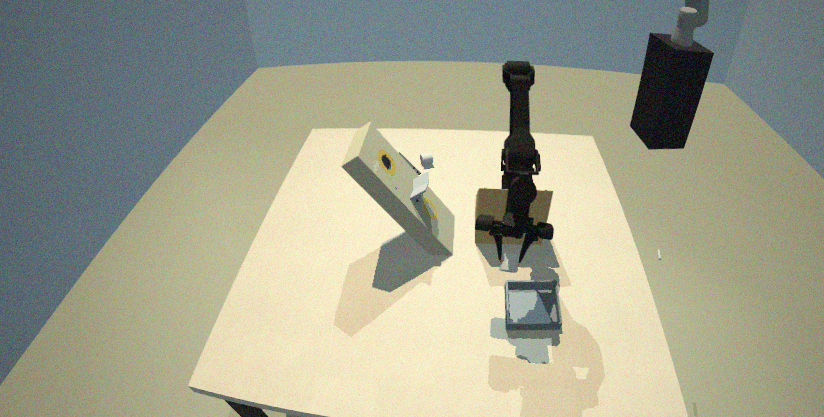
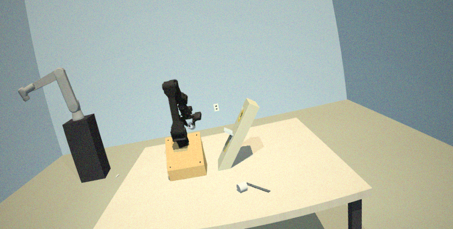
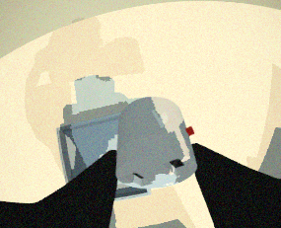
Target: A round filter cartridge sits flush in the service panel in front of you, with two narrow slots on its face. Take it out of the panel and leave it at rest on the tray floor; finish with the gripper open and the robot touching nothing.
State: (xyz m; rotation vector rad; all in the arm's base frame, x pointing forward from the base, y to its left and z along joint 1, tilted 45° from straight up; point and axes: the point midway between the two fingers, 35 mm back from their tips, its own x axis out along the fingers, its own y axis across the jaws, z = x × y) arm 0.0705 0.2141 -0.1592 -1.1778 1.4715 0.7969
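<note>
The grey-blue tray lies 190 mm below my gripper tip, 90 mm behind it and 10 mm to the left of it. The rest, counted from my gripper tip: round white filter cartridge: right at my gripper tip; small white cylinder: 700 mm to the right, 180 mm below, 170 mm ahead.
</note>
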